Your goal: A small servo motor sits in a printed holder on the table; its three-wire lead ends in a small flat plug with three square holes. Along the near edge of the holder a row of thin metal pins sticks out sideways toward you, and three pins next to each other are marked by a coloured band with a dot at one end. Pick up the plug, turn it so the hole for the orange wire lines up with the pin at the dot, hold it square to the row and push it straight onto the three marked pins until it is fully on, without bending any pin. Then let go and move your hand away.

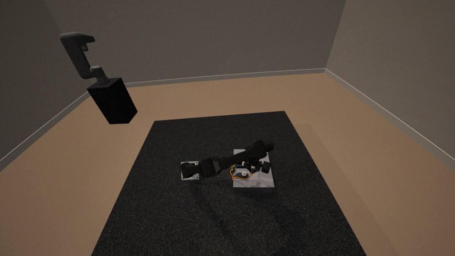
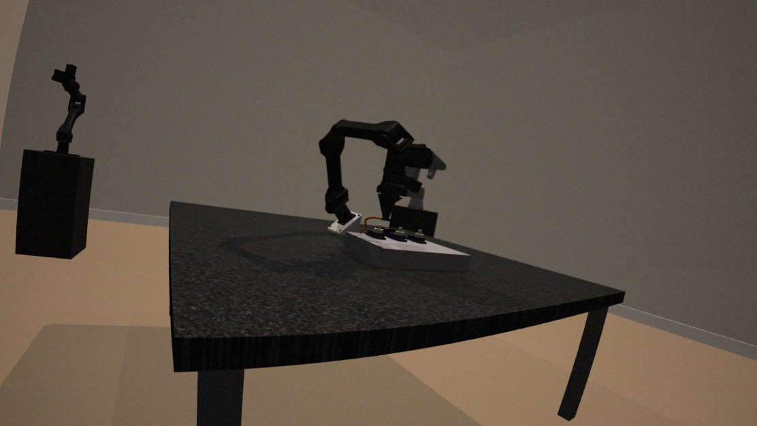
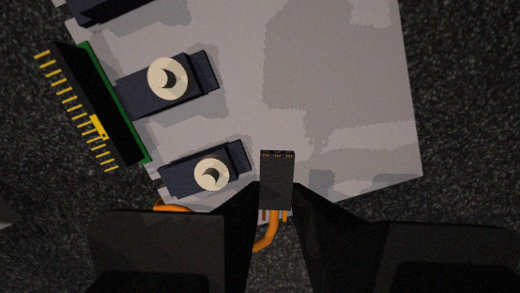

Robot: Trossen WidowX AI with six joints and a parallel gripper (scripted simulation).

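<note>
Right now my gripper tip is 110 mm past the yellow band, 80 mm to the right of it and 40 mm above it. Also, from my gripper tip: servo 60 mm behind, 90 mm to the left, 60 mm below; then grey holder 50 mm ahead, 80 mm to the left, 80 mm below.
</note>
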